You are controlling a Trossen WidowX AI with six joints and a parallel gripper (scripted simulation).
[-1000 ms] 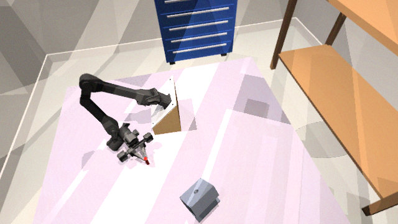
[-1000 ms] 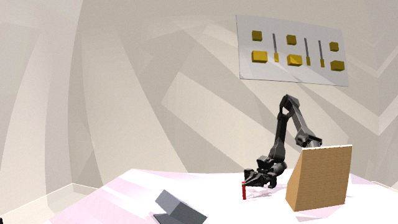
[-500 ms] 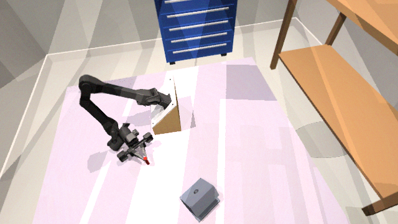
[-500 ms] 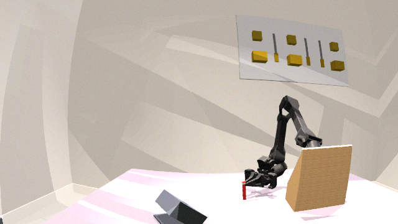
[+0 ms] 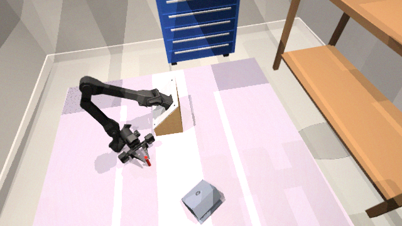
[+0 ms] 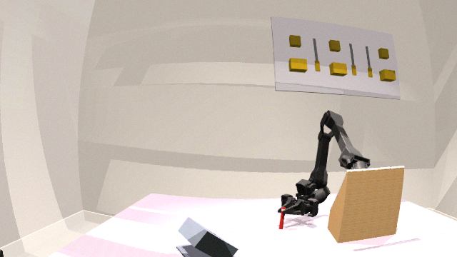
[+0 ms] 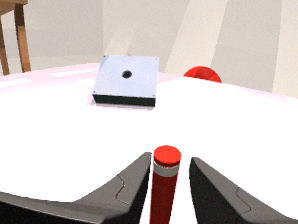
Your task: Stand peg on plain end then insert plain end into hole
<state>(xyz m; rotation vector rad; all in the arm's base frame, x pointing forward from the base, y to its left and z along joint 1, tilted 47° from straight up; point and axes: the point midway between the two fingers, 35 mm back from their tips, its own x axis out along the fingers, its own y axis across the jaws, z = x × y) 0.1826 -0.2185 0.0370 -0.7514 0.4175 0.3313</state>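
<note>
My gripper tip is now 1 cm past the red peg and 1 cm above it. Round my gripper tip: grey sloped panel 23 cm ahead, 20 cm to the left, 2 cm below.
</note>
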